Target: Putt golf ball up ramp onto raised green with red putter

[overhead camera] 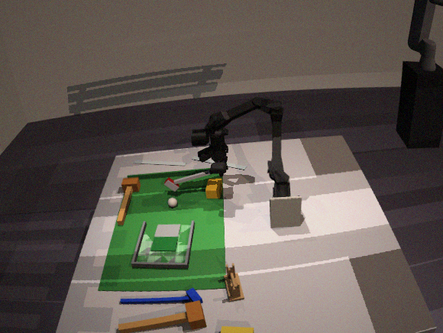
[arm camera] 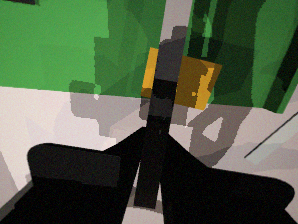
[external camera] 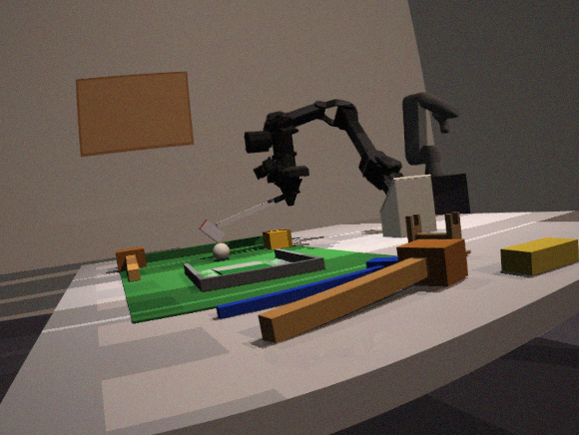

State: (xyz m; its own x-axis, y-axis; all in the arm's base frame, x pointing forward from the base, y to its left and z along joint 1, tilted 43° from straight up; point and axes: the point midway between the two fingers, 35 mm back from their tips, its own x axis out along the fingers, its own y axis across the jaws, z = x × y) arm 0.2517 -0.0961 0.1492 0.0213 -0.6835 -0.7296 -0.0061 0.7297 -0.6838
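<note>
Now: gripper tip 120 mm short of the red putter. Also, from my gripper tip: blue putter 170 mm ahead, 600 mm to the left, 100 mm below; then white golf ball 220 mm ahead, 70 mm to the left, 90 mm below; then green mat 230 mm ahead, 190 mm to the left, 110 mm below.
</note>
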